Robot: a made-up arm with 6 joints. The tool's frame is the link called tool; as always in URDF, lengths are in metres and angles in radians. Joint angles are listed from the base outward. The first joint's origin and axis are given. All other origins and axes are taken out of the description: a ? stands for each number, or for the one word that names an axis. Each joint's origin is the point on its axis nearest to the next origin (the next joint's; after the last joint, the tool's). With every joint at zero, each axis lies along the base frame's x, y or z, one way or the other. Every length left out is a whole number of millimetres.
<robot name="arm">
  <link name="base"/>
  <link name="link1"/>
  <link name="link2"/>
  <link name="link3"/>
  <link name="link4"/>
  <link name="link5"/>
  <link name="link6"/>
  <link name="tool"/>
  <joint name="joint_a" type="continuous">
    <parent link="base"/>
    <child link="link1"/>
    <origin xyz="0 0 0.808" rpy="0 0 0"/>
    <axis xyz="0 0 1"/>
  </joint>
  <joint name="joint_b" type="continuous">
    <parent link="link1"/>
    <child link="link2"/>
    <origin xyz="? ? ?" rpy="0 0 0"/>
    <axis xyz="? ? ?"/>
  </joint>
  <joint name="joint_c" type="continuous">
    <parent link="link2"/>
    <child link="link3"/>
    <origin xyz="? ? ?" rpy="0 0 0"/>
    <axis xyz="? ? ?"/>
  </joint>
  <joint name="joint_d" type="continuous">
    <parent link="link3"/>
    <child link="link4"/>
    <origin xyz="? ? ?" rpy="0 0 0"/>
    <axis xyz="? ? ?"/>
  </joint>
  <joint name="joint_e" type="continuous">
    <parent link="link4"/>
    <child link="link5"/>
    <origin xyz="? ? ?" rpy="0 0 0"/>
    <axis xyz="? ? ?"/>
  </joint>
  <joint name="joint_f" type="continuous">
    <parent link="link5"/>
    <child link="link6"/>
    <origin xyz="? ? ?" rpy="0 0 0"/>
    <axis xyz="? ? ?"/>
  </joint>
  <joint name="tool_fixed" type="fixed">
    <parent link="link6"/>
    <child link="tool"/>
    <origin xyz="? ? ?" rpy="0 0 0"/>
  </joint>
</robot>
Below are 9 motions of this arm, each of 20 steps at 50 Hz.
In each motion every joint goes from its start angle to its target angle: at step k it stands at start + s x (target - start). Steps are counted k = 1, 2, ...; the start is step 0. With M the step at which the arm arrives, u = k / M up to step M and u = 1 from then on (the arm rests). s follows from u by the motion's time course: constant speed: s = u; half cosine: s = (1 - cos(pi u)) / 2; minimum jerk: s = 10 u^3 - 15 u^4 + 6 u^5.
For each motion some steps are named. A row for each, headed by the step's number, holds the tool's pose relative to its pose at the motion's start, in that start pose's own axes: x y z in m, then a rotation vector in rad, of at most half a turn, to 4 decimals.
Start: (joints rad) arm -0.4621 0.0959 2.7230 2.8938 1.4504 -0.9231
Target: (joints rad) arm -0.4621 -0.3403 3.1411 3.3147 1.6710 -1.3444
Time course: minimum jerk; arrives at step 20
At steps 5, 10, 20:
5: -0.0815 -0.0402 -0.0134 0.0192 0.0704 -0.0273
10: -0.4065 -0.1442 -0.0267 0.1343 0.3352 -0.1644
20: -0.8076 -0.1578 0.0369 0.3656 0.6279 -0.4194

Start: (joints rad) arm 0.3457 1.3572 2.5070 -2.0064 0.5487 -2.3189
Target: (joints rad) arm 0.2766 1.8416 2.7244 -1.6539 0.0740 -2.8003
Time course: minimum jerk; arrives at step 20
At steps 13, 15, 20:
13: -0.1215 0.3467 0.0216 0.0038 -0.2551 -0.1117
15: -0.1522 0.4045 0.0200 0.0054 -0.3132 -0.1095
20: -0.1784 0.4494 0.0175 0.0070 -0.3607 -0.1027

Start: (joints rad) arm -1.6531 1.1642 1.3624 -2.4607 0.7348 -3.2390
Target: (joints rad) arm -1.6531 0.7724 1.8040 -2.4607 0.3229 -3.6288
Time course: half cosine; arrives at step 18
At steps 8, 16, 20:
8: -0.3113 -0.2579 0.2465 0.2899 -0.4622 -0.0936
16: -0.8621 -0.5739 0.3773 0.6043 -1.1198 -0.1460
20: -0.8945 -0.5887 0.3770 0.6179 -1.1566 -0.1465

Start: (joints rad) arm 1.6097 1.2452 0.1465 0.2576 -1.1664 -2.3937
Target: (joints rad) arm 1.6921 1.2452 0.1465 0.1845 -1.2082 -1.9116
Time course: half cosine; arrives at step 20
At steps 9, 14, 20:
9: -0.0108 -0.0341 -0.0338 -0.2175 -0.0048 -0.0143
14: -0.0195 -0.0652 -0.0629 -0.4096 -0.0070 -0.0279
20: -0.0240 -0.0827 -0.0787 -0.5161 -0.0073 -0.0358

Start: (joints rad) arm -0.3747 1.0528 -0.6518 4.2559 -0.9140 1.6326
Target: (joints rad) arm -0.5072 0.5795 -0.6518 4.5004 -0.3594 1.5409
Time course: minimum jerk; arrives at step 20
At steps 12, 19, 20:
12: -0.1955 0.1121 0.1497 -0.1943 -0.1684 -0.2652
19: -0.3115 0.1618 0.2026 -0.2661 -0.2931 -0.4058
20: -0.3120 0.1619 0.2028 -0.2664 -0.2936 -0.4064

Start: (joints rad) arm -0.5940 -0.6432 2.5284 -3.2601 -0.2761 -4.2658
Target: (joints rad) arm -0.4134 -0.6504 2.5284 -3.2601 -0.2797 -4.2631
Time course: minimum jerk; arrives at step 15
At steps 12, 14, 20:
12: -0.0058 -0.0551 0.2052 -0.0541 -0.1574 -0.0421
14: -0.0072 -0.0580 0.2173 -0.0573 -0.1666 -0.0446
20: -0.0073 -0.0581 0.2179 -0.0575 -0.1670 -0.0447

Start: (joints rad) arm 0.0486 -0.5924 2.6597 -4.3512 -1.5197 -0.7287
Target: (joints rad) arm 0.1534 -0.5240 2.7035 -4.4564 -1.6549 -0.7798
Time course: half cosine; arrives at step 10
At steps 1, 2, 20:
1: 0.0020 0.0003 -0.0032 -0.0001 0.0057 -0.0019
2: 0.0078 0.0011 -0.0126 -0.0004 0.0221 -0.0075
20: 0.0729 0.0041 -0.1336 -0.0059 0.2298 -0.0869

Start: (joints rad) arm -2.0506 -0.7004 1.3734 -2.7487 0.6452 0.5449
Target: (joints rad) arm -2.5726 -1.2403 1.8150 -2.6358 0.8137 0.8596
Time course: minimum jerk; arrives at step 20
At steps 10, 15, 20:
10: -0.5719 0.1787 -0.3890 -0.3231 0.2464 0.4054
15: -1.1248 0.0909 -0.5819 -0.5341 0.4602 0.7147
20: -1.2723 0.0419 -0.6033 -0.5797 0.5196 0.7927

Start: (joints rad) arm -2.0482 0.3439 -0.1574 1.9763 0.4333 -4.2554
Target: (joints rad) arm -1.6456 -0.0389 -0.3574 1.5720 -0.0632 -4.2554
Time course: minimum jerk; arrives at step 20
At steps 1, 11, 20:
1: -0.0001 -0.0003 -0.0006 0.0001 0.0003 0.0004
11: -0.1002 -0.1701 -0.2642 0.0834 0.1239 0.1913
20: -0.2029 -0.3001 -0.3840 0.1869 0.1874 0.2765

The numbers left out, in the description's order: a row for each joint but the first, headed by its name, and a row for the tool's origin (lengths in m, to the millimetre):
joint_b: xyz 0.202 0 0, axis 0 1 0
joint_c: xyz 0 0 0.759, axis 0 -1 0
joint_d: xyz 0.817 0 0.11, axis -1 0 0
joint_e: xyz 0 0 0, axis 0 -1 0
joint_f: xyz 0.19 0 0, axis -1 0 0
tool: xyz 0 0 0

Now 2 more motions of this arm.
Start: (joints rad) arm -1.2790 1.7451 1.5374 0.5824 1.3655 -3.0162
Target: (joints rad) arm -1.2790 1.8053 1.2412 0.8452 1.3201 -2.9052
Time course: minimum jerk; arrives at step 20
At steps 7, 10, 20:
7: -0.0647 -0.0613 0.0274 0.0082 -0.0687 -0.0807
10: -0.1418 -0.1301 0.0497 0.0217 -0.1398 -0.1745
20: -0.2967 -0.2571 0.0661 0.0602 -0.2545 -0.3578

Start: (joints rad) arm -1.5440 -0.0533 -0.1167 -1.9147 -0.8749 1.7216
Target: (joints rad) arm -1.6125 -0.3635 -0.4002 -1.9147 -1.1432 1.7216
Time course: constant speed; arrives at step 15
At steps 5, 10, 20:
5: -0.0673 0.0589 0.0124 -0.0120 -0.0213 0.0685
10: -0.1343 0.1184 0.0157 -0.0250 -0.0415 0.1373
20: -0.2003 0.1779 0.0099 -0.0390 -0.0603 0.2061

